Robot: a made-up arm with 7 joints.
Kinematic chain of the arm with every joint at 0, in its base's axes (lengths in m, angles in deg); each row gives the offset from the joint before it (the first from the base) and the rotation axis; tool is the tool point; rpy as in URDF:
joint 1: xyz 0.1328 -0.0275 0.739 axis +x
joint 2: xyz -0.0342 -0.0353 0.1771 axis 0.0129 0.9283 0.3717
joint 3: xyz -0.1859 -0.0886 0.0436 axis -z
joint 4: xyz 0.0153 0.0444 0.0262 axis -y
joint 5: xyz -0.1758 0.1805 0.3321 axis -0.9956 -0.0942 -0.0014
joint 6: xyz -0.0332 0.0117 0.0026 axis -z
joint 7: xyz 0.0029 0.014 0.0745 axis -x
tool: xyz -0.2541 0.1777 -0.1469 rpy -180 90 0
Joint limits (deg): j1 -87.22..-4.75 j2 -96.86..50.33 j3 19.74..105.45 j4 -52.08..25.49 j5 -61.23..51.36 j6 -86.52..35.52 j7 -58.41..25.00
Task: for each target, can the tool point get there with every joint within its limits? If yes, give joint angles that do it. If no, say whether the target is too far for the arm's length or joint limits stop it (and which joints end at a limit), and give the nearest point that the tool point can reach.
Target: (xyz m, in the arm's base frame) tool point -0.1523 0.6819 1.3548
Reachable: yes | joints -54.25 -25.98 90.17 -44.41 -37.02 -24.44 -39.05
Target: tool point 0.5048 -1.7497 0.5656
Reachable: no: too far | nearest point 0.0973 -0.4596 0.3615 | short by 1.368 m
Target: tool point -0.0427 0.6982 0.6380
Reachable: yes | joints -60.20 -16.36 88.13 5.16 14.67 -66.27 -35.84
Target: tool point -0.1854 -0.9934 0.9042
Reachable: no: joint limits stop it (at a limit: joint 1, joint 3, joint 4, joint 6, joint 7) | nearest point -0.0878 -0.4272 0.4311 | short by 0.744 m
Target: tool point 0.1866 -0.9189 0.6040
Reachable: no: joint limits stop it (at a limit: joint 1, joint 2, joint 3, joint 4, joint 6, joint 7) | nearest point 0.0759 -0.4510 0.4226 | short by 0.514 m
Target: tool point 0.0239 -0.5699 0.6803
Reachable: no: joint limits stop it (at a limit: joint 1, joint 3, joint 4, joint 5, joint 6, joint 7) | nearest point 0.0310 -0.4240 0.4450 | short by 0.277 m
